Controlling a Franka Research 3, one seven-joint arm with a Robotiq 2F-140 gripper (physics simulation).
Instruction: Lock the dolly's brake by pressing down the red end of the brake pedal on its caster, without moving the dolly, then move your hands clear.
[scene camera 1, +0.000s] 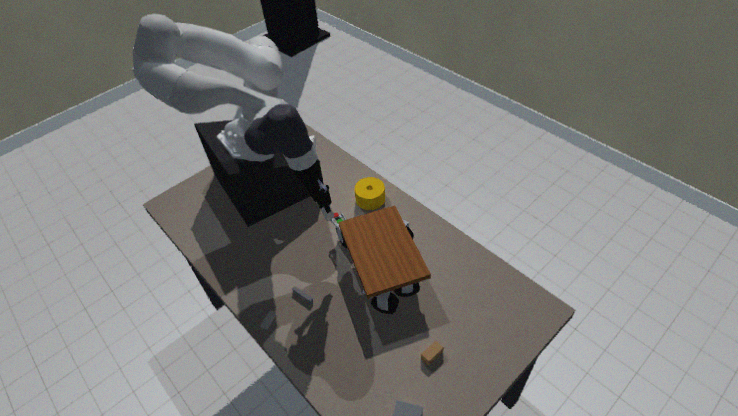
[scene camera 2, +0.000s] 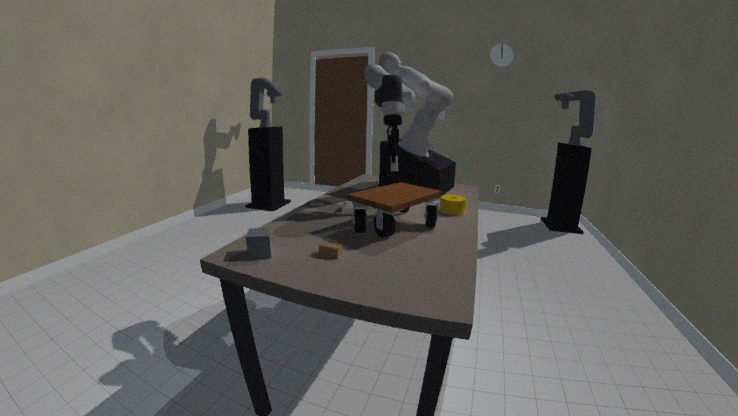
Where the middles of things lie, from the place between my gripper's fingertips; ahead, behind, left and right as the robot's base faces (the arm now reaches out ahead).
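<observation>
There's a grey block (scene camera 2: 259, 240) that's 56 cm ahead of my gripper, 28 cm to the right of it and 13 cm below it; going by their middles, it's the farthest from my gripper of the things named here. The yellow cylinder (scene camera 1: 369, 192) is 8 cm behind my hand, 14 cm below it and 25 cm to the left of it. As for the dolly (scene camera 1: 381, 245), my gripper is now 11 cm above it, 5 cm to the right of it and 15 cm short of it. Going by their middles, the dolly is the nearest to my gripper of the things named here.
</observation>
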